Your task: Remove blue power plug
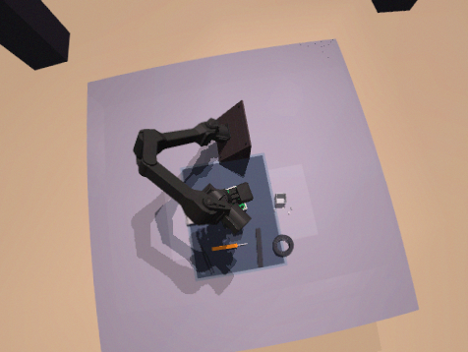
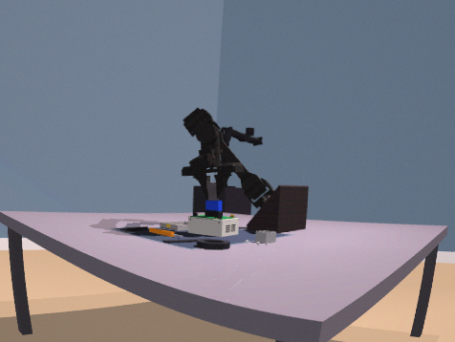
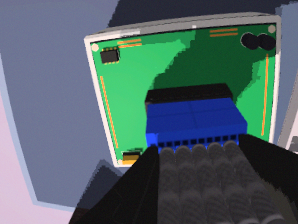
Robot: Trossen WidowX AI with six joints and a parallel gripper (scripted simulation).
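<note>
Right now the blue power plug is 1 cm below my gripper tip. Also, from my gripper tip: black bar 19 cm ahead, 11 cm below, 9 cm to the left; then grey tray 14 cm to the right, 11 cm below; then dark blue mat 11 cm below, 5 cm ahead.
</note>
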